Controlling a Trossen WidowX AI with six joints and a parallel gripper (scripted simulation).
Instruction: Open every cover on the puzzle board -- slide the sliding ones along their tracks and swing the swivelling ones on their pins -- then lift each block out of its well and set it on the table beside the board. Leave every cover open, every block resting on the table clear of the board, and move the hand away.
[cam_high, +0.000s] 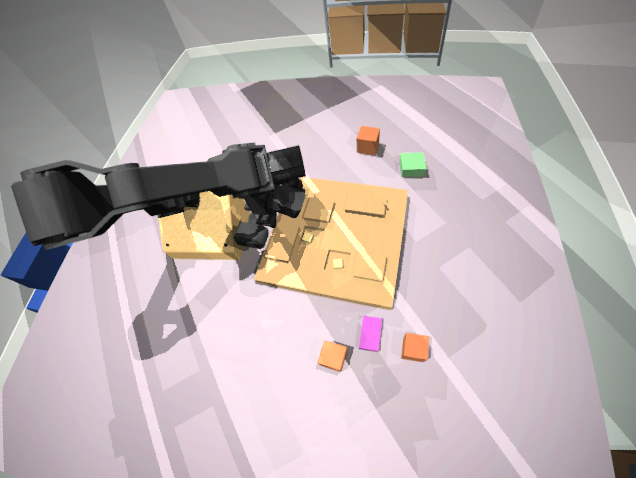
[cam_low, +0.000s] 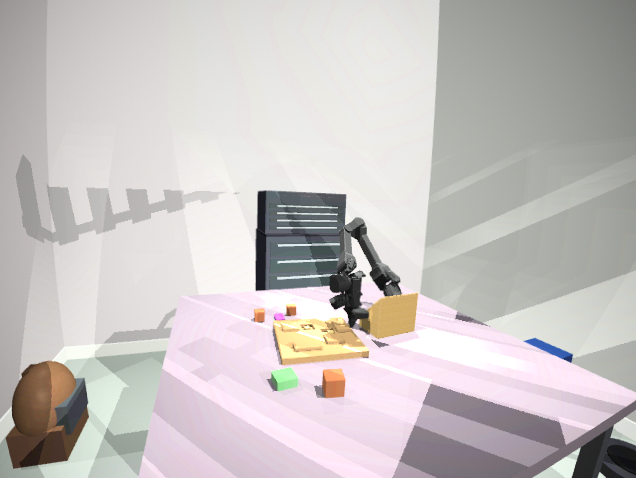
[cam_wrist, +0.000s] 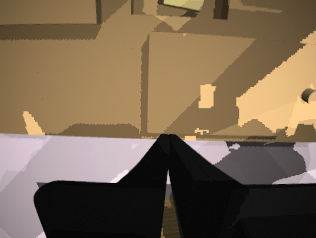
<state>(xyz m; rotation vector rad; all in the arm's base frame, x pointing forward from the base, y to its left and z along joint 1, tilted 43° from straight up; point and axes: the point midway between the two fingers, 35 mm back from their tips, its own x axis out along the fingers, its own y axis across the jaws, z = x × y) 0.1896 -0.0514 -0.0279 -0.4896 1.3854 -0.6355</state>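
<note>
The wooden puzzle board is 13 cm ahead of my gripper tip and 1 cm below it. The rest, counted from my gripper tip: orange block: 30 cm to the left, 20 cm ahead, 1 cm below; green block: 32 cm ahead, 22 cm to the left, 2 cm below.
</note>
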